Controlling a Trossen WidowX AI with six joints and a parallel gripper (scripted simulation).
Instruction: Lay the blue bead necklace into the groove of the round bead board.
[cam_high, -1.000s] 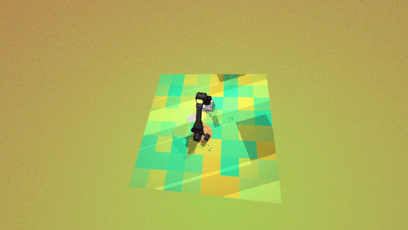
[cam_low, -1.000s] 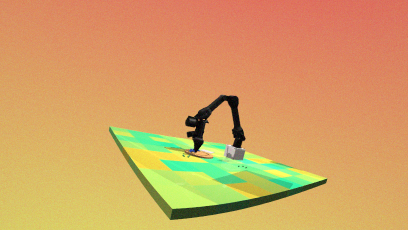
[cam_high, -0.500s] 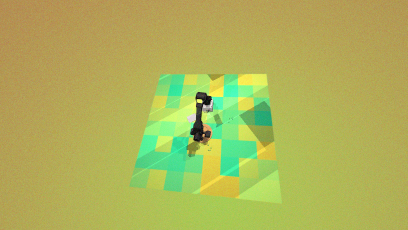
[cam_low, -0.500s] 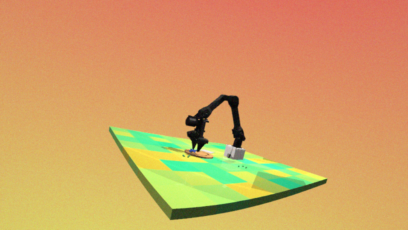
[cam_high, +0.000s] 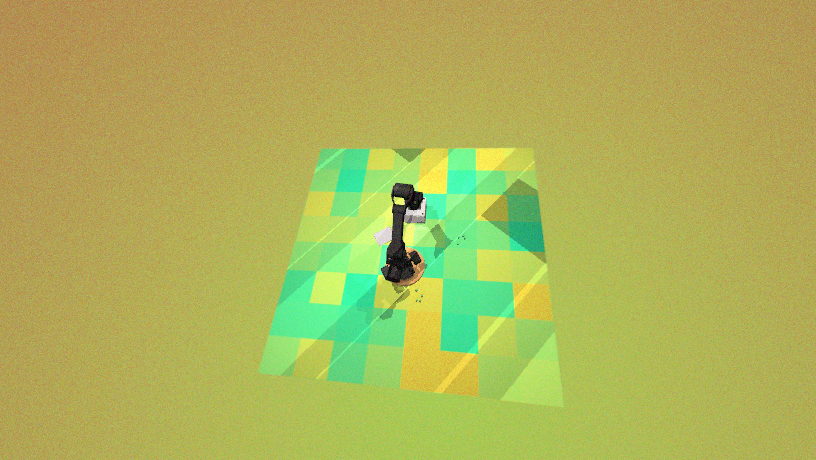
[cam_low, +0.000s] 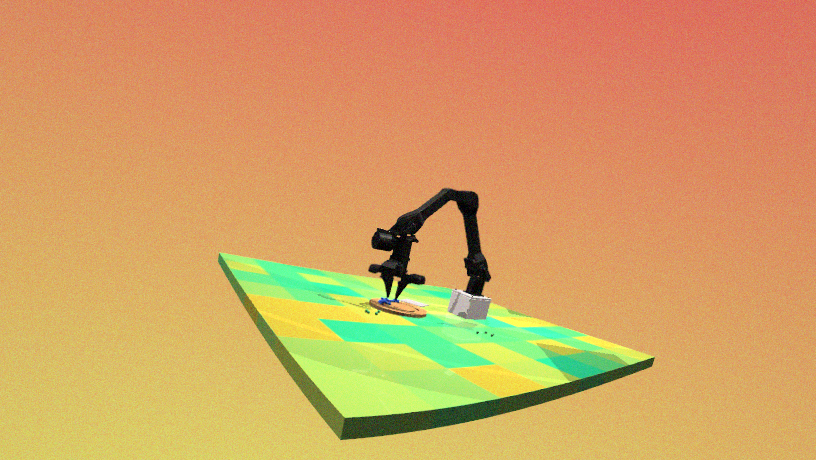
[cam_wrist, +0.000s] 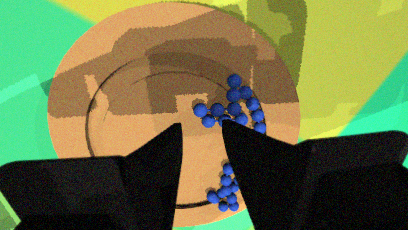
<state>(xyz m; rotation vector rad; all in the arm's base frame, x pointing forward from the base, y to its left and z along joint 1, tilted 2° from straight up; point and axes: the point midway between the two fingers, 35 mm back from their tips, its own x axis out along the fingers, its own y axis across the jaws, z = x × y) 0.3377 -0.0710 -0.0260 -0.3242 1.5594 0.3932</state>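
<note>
My gripper tip is 3 cm past the round bead board, 2 cm above it and 1 cm to the right of it. Round my gripper tip: flat grey piece (21 cm behind, 10 cm to the right, 3 cm below).
</note>
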